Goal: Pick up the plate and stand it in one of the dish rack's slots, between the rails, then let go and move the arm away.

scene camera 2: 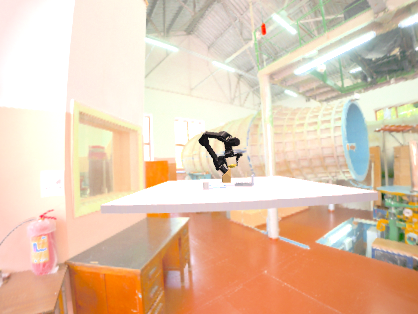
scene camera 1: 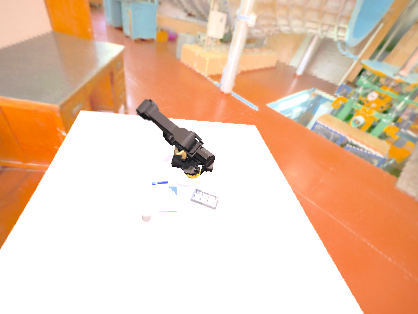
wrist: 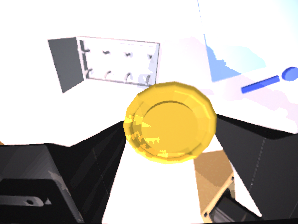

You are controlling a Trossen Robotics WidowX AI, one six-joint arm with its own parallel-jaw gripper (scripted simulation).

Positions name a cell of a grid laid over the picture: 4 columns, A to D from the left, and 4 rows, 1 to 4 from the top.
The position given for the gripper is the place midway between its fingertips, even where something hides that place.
The gripper (wrist: C3) carries a yellow plate (wrist: C3). Also in view: a dish rack (wrist: B2).
